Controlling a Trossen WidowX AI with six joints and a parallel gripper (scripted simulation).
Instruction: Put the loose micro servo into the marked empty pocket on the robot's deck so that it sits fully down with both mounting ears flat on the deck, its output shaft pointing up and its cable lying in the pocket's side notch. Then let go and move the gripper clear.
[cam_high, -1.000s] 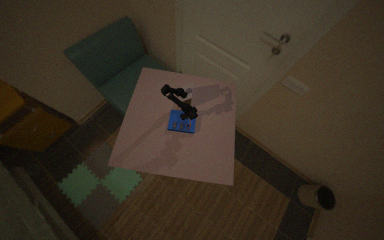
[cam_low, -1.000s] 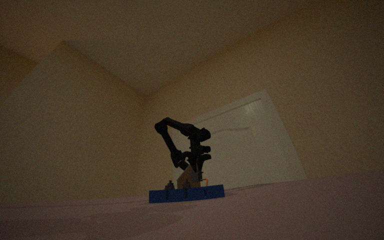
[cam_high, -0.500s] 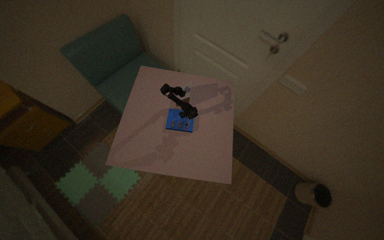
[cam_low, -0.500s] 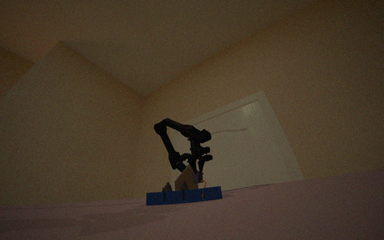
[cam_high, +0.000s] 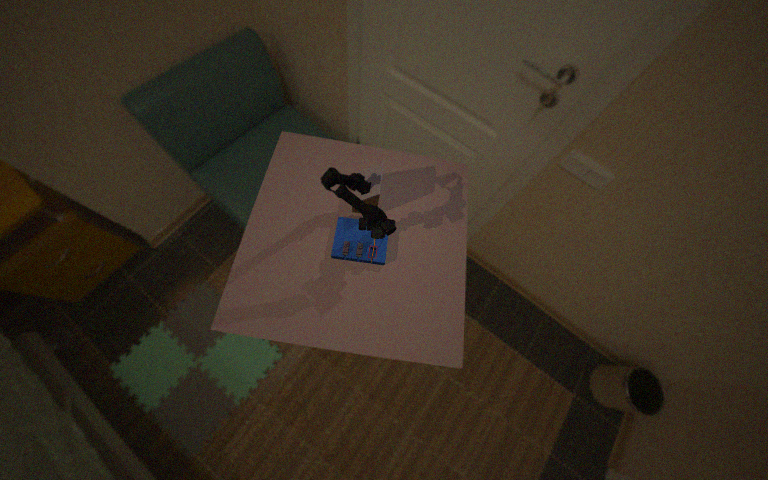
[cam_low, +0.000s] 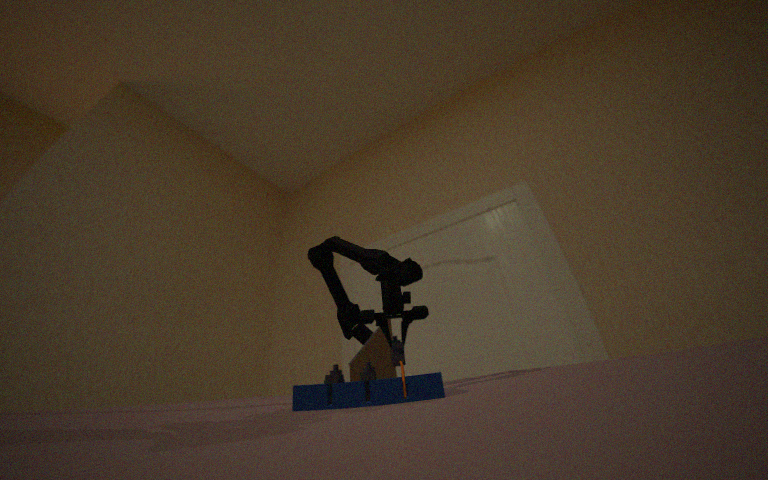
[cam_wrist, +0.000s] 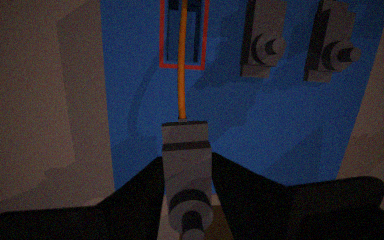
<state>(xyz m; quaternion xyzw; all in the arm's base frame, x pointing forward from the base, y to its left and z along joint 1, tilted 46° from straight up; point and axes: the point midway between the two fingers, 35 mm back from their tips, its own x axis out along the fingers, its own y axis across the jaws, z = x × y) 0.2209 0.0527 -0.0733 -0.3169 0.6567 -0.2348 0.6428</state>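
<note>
The blue deck lies 10 mm behind my gripper tip, 70 mm to the right of it and 100 mm below it.
</note>
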